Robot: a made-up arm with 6 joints.
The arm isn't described. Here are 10 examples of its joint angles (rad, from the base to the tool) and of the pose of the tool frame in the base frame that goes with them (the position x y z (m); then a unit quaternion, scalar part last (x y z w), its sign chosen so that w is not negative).
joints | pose
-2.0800 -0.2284 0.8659 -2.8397 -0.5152 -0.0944 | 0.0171 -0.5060 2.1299 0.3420 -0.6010 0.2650 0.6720
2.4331 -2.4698 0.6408 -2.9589 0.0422 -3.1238 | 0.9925 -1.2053 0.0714 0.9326 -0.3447 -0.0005 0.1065
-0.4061 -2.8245 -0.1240 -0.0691 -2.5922 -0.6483 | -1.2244 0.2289 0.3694 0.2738 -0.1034 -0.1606 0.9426
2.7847 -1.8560 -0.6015 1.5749 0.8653 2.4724 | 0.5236 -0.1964 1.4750 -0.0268 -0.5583 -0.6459 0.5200
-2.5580 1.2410 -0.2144 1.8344 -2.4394 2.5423 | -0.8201 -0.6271 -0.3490 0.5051 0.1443 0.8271 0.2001
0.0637 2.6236 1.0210 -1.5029 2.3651 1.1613 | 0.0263 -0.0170 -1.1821 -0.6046 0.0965 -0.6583 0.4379
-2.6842 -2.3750 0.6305 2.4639 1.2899 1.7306 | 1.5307 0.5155 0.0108 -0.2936 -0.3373 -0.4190 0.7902
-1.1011 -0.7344 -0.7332 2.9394 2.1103 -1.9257 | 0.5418 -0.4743 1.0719 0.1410 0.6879 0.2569 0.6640
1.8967 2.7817 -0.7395 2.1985 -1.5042 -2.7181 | 0.1309 -0.8900 0.0927 -0.9119 0.0895 0.2546 0.3093
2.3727 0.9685 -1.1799 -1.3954 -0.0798 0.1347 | 0.2358 -0.1616 0.1059 -0.5562 0.5539 0.1438 0.6026
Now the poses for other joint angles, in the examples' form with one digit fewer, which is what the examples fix.
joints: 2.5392 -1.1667 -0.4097 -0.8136 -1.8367 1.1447
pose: -0.166 0.343 1.405 0.282 0.265 -0.859 0.336
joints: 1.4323 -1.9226 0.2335 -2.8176 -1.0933 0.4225
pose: -0.420 -1.132 1.264 -0.127 0.269 -0.796 0.527
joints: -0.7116 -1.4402 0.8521 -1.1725 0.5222 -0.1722
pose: -0.993 0.716 1.611 0.066 -0.859 0.430 0.272
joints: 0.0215 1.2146 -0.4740 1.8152 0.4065 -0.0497
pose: 0.763 0.083 -0.394 -0.386 0.381 0.679 0.496
